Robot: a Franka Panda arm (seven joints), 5 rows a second.
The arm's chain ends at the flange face. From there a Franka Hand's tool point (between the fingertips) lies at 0.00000 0.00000 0.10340 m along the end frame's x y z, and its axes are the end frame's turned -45 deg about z.
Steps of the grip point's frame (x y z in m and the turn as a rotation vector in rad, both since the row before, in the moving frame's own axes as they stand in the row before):
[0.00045, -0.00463, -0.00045, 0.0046, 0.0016, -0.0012]
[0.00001, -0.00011, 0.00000, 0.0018, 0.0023, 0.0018]
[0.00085, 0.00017, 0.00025, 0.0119, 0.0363, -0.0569]
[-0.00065, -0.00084, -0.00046, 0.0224, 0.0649, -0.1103]
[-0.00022, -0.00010, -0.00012, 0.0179, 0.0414, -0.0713]
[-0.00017, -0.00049, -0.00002, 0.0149, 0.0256, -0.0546]
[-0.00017, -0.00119, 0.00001, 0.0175, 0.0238, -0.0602]
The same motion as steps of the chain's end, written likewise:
[-0.00274, -0.00314, -0.00045, 0.0044, -0.0021, -0.0012]
[-0.00011, 0.00021, 0.00000, 0.0029, 0.0004, 0.0018]
[-0.00096, 0.00309, 0.00033, 0.0341, 0.0173, -0.0569]
[-0.00380, 0.00640, -0.00022, 0.0617, 0.0301, -0.1103]
[-0.00179, 0.00448, -0.00001, 0.0419, 0.0166, -0.0713]
[-0.00117, 0.00275, 0.00003, 0.0286, 0.0076, -0.0546]
[-0.00133, 0.00231, 0.00006, 0.0292, 0.0045, -0.0602]

